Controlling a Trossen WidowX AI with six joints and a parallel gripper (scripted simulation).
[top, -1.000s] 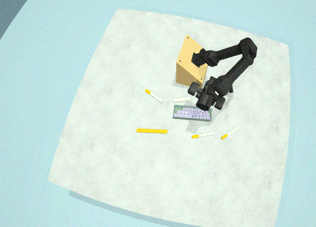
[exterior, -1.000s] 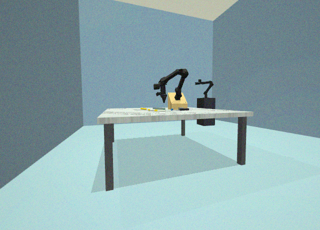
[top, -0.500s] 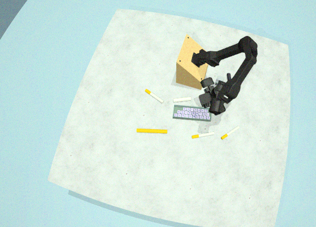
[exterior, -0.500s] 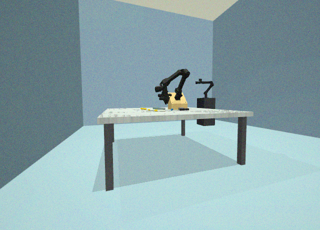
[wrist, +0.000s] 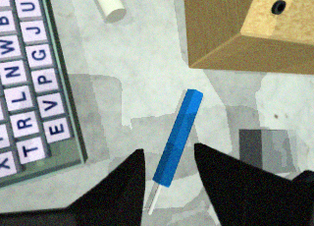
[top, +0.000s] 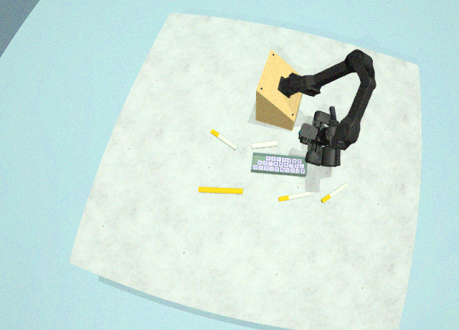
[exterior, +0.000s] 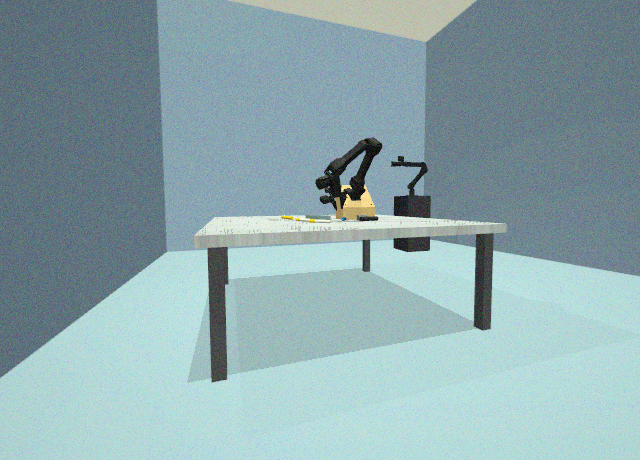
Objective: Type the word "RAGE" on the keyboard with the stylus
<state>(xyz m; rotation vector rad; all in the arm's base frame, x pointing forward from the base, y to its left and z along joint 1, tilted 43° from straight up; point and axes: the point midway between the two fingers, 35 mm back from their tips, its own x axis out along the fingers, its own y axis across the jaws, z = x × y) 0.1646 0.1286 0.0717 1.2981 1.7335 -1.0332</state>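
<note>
Now: gripper tip 20 mm past the blue stylus, 30 mm to the right of it and 50 mm above it. The rest, counted from my gripper tip: white cylinder 40 mm ahead, 160 mm to the right, 50 mm below; then dark cylinder 140 mm behind, 90 mm to the left, 50 mm below; then white stylus tip 50 mm to the left, 50 mm below.
</note>
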